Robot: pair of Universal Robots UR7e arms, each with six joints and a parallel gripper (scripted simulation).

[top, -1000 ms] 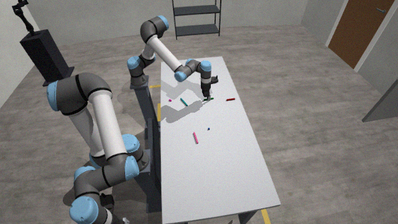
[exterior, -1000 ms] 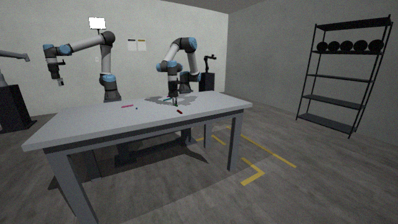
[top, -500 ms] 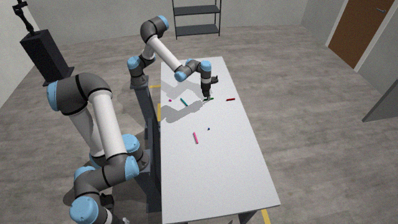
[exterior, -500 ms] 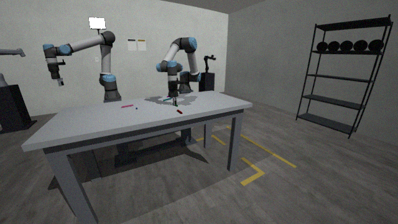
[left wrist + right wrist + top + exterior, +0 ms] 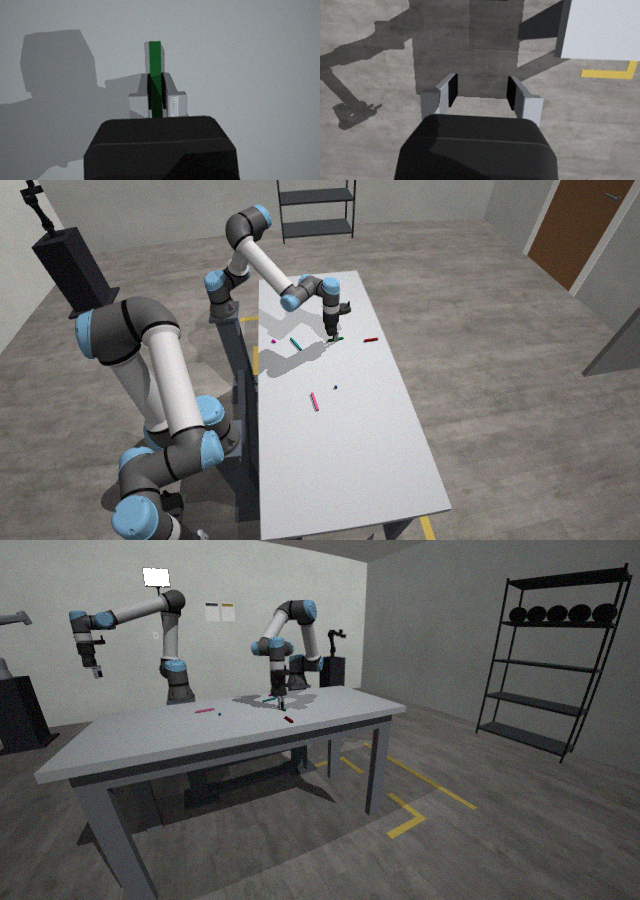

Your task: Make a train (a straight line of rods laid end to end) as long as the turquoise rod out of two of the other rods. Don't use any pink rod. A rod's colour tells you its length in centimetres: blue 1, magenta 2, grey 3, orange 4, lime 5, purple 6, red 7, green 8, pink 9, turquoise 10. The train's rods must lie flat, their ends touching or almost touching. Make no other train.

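Observation:
The magenta rod lies 31 cm behind my left hand, 5 cm to the left of it and 2 cm below it. Round my left hand: turquoise rod (20 cm behind, 1 cm to the left, 2 cm below); then red rod (17 cm ahead, 4 cm to the right, 2 cm below); then green rod (2 cm below).

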